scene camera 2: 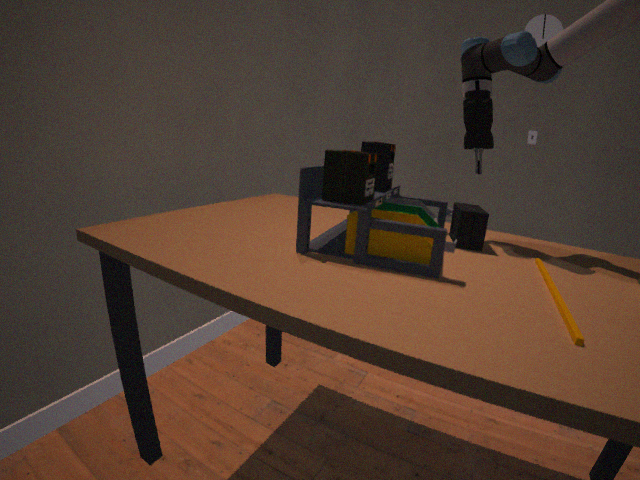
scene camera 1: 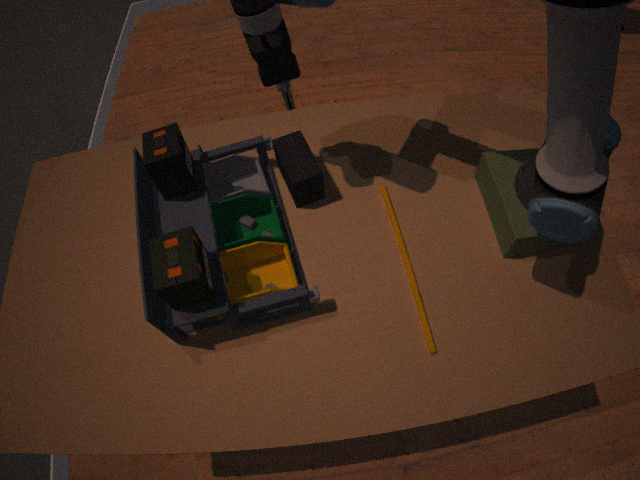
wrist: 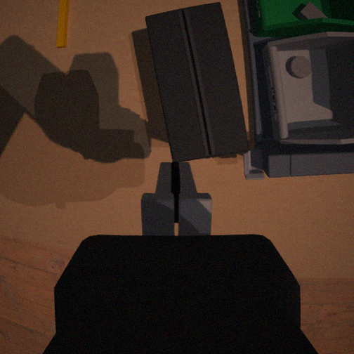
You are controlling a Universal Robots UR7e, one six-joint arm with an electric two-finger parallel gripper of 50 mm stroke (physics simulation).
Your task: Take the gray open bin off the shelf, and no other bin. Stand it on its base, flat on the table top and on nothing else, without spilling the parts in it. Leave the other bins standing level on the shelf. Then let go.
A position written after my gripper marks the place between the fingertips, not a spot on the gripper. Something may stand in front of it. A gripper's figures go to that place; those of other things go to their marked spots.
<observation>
My gripper (scene camera 1: 290, 106) is 88 cm from the lens. A black box (scene camera 1: 303, 176) is 86 cm from the lens. A gray open bin (scene camera 1: 234, 175) is 99 cm from the lens. A yellow bin (scene camera 1: 250, 267) is 87 cm from the lens. The marked spots on the gray open bin and the black box are 19 cm apart.
</observation>
